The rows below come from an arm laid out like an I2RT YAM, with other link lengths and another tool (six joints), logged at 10 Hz.
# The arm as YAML. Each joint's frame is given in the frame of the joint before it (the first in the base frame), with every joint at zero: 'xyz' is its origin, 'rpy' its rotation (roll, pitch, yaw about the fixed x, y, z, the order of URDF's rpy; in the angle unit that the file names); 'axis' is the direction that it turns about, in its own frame. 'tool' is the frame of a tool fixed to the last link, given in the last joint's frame.
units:
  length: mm
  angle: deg
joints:
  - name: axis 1
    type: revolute
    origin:
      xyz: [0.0, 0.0, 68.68]
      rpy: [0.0, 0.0, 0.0]
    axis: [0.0, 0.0, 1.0]
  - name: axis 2
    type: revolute
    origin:
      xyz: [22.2, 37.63, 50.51]
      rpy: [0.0, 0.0, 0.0]
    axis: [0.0, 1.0, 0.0]
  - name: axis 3
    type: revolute
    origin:
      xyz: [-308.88, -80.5, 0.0]
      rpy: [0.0, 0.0, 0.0]
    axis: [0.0, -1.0, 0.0]
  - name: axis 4
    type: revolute
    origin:
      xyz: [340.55, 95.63, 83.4]
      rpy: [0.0, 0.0, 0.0]
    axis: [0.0, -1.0, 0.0]
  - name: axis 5
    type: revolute
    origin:
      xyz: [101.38, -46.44, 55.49]
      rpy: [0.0, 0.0, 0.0]
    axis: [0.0, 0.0, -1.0]
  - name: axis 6
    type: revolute
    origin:
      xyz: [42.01, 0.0, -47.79]
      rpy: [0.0, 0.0, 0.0]
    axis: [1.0, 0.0, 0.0]
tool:
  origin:
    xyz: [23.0, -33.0, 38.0]
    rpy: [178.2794, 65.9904, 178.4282]
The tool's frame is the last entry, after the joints.
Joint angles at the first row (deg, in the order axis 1, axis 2, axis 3, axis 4, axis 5, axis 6):
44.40, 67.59, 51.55, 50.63, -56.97, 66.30
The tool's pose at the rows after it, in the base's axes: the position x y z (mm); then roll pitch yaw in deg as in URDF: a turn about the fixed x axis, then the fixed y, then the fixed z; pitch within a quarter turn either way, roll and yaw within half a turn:
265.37, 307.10, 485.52, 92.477, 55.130, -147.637
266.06, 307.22, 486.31, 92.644, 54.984, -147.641
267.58, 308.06, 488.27, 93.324, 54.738, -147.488
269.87, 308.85, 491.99, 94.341, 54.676, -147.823
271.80, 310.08, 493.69, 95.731, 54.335, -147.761
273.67, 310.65, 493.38, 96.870, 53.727, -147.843
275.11, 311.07, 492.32, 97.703, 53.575, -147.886
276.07, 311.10, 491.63, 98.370, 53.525, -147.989
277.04, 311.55, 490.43, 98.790, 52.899, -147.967
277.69, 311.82, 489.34, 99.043, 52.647, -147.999
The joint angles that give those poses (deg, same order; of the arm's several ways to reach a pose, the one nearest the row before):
44.27, 67.59, 51.51, 50.89, -56.97, 66.48
44.23, 67.59, 51.75, 50.32, -56.93, 66.28
44.20, 67.59, 52.40, 48.60, -56.80, 65.39
44.23, 67.48, 53.45, 45.58, -56.10, 63.37
44.32, 67.33, 54.33, 42.28, -55.46, 61.23
44.34, 67.13, 54.85, 39.46, -54.81, 59.57
44.34, 67.09, 55.05, 37.95, -54.37, 58.33
44.34, 67.00, 55.18, 36.75, -53.95, 57.28
44.34, 66.96, 55.35, 35.55, -53.71, 56.88
44.34, 66.96, 55.37, 35.00, -53.54, 56.58

